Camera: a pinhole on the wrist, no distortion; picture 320 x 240 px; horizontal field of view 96.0 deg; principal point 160.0 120.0 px. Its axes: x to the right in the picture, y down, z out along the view. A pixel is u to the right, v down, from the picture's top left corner.
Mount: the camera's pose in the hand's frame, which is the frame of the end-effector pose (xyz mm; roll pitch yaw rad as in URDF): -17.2 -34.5 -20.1 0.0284 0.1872 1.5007
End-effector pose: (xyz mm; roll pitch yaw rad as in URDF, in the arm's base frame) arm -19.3 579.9 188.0 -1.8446 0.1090 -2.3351
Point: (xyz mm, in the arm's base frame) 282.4 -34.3 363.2
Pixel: 44.9 54.1
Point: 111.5 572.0 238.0
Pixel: 75.6 230.9
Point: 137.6 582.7 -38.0
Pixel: 278.6 177.4
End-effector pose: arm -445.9 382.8 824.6 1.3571 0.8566 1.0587
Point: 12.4 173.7 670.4
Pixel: 93.0 71.5
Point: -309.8 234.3 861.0
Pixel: 107.4 161.2
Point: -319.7 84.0 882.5
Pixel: 35.3 224.0
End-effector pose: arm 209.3 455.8 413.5 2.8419 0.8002 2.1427
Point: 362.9 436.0 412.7
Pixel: 258.0 185.1
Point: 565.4 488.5 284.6
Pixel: 245.4 134.1
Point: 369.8 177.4 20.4
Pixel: 94.0 98.0
